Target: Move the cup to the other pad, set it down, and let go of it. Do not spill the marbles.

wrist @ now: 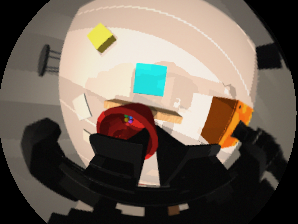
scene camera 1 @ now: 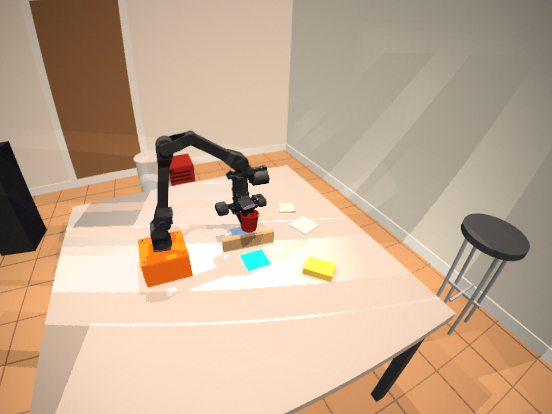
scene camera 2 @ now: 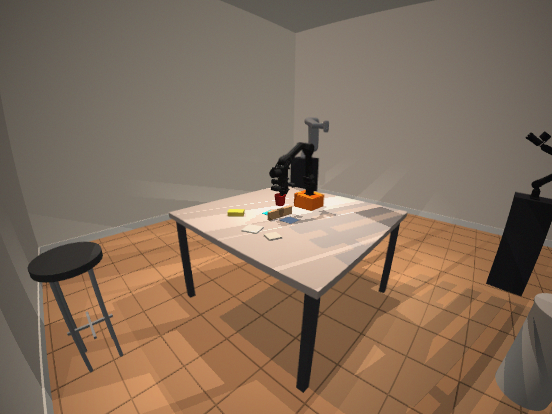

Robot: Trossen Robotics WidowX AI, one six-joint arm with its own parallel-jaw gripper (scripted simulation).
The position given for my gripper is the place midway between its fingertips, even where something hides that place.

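Note:
Scene camera 1: my gripper (scene camera 1: pixel 241 223). Wrist view: gripper (wrist: pixel 152 127), red cup (wrist: pixel 111 122), cyan pad (wrist: pixel 150 78).

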